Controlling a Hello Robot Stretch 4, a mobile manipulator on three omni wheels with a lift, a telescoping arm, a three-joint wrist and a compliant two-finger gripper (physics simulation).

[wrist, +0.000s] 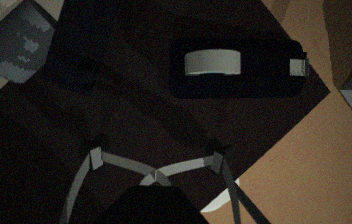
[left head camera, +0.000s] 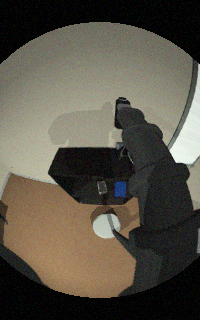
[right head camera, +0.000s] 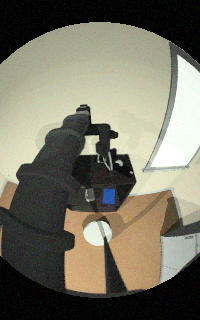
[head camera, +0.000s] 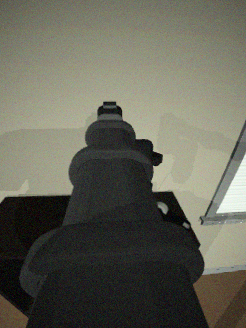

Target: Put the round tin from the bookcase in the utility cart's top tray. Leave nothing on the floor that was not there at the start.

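A grey-blue cylinder, which looks like the round tin [wrist: 25, 47] [left head camera: 119, 145], is at the upper left in the wrist view, partly cut off by the frame, at the edge of the dark bookcase top [wrist: 270, 117] [left head camera: 82, 159] [right head camera: 87, 172]. My gripper [wrist: 158, 147] [right head camera: 104, 160] is open over the bookcase top, with nothing between its fingertips. The tin lies beyond the left fingertip, apart from it. The arm hides much of the bookcase in the head view. I cannot make out the utility cart in these views.
A black tape dispenser [wrist: 265, 75] with a white roll lies right of the tin, beside a dark blue upright thing [wrist: 82, 42]. A blue box [left head camera: 120, 189] [right head camera: 109, 196] and a small grey thing [left head camera: 102, 187] are inside the bookcase. A white round thing [left head camera: 106, 226] [right head camera: 97, 233] stands before it. A white cabinet [right head camera: 180, 252] is right.
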